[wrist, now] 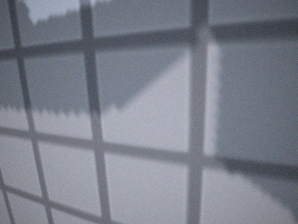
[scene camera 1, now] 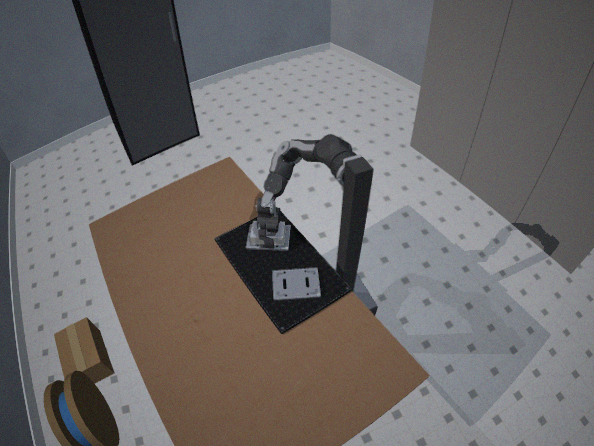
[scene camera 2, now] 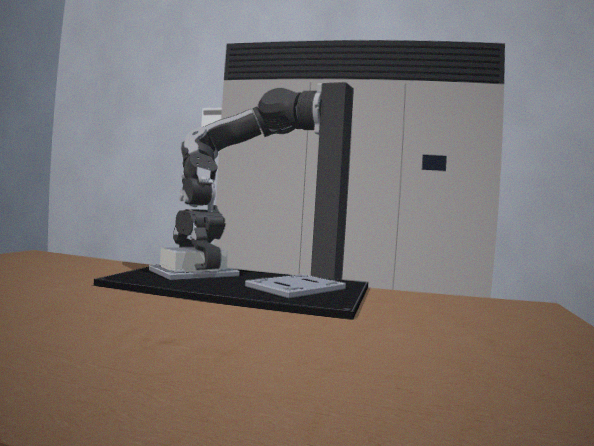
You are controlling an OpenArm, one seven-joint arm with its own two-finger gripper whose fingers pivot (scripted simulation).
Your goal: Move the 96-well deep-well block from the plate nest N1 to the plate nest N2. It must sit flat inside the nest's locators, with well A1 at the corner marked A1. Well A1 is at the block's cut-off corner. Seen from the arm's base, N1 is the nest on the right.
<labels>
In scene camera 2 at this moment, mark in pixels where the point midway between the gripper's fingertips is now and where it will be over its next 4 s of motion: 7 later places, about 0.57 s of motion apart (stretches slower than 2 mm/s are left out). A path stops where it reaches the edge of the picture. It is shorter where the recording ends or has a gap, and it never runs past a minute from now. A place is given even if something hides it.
The gripper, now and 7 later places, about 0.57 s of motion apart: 194, 265; 194, 264; 193, 263; 193, 250; 193, 236; 194, 223; 210, 225; 229, 226
</labels>
